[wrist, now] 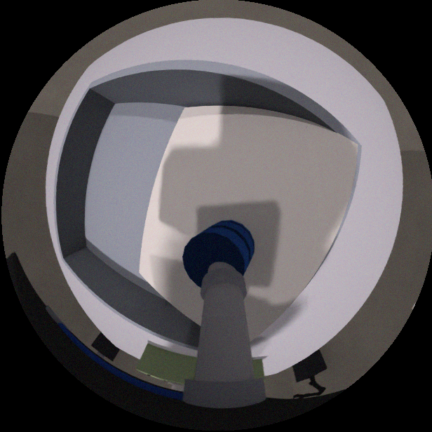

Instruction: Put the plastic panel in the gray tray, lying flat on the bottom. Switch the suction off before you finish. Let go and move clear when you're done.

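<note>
The gray tray (72,175) stands around the plastic panel (300,175) in the wrist view. The panel is a broad, thin, pale sheet. Its left edge is down inside the tray, with a strip of tray bottom showing to its left. Its right side reaches up to the right rim and covers the wall there, so the panel looks tilted, higher at the right. My suction cup (241,238), dark blue with ridges, is on the panel's face, bent and squeezed to one side, and looks shut on the panel. The contact itself and the panel's underside are hidden.
A pale white surface (380,200) lies under and around the tray. A green block (167,361) is at the near side, partly behind the gray tool shaft. Dark shapes stand at the lower left (106,346) and lower right (310,366).
</note>
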